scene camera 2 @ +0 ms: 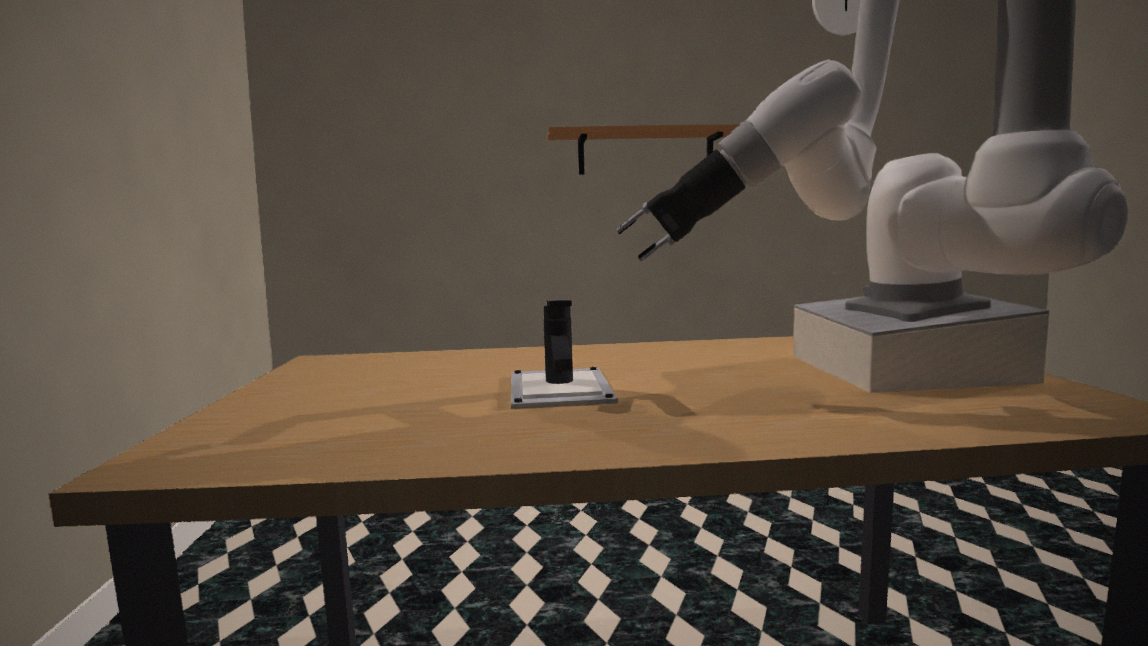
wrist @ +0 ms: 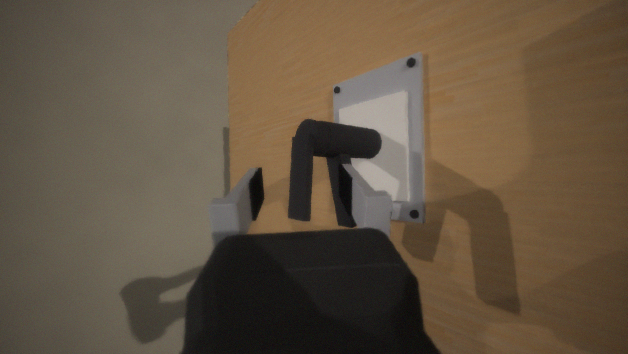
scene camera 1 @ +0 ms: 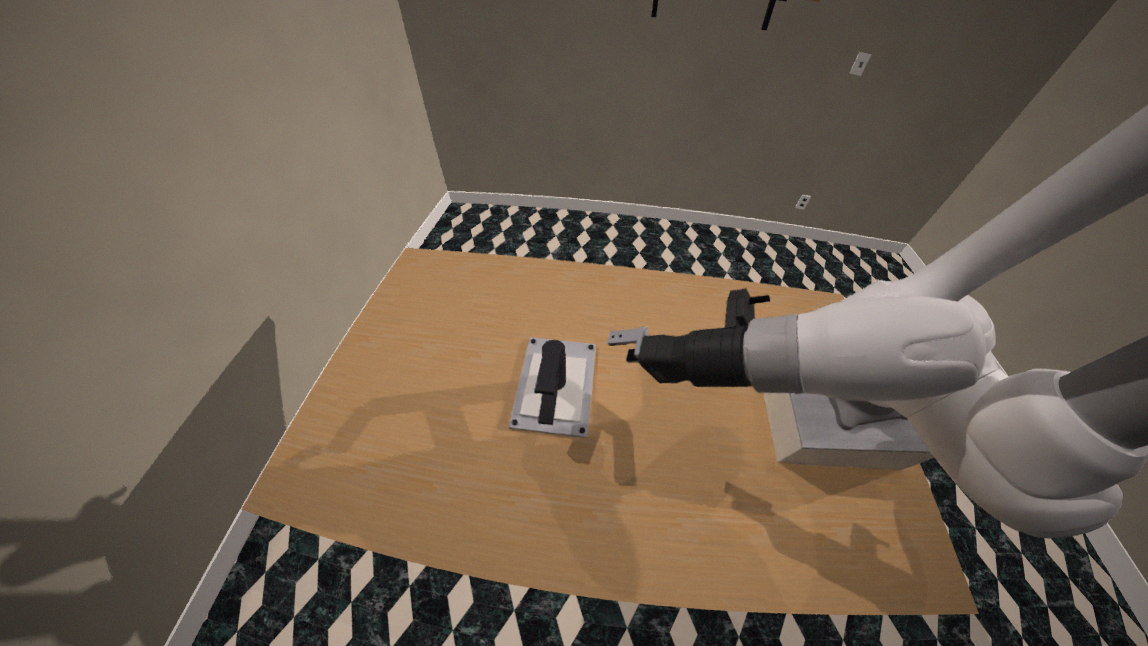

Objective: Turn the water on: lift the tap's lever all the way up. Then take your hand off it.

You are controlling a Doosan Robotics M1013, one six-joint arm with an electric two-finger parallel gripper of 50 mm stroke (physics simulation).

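Observation:
The black tap stands upright on a grey and white plate. Its flat lever sticks out from the column's top, about level and roughly parallel to the spout below it. In scene camera 2 the lever points toward the camera, so its tilt is hard to judge there. My gripper is open and empty, above and to the right of the tap, apart from it. In the wrist view the lever appears between the fingers, farther off.
The plate lies on a wooden table. The arm's base stands on a grey block at the table's right end. A wall shelf with black brackets hangs on the back wall behind the gripper.

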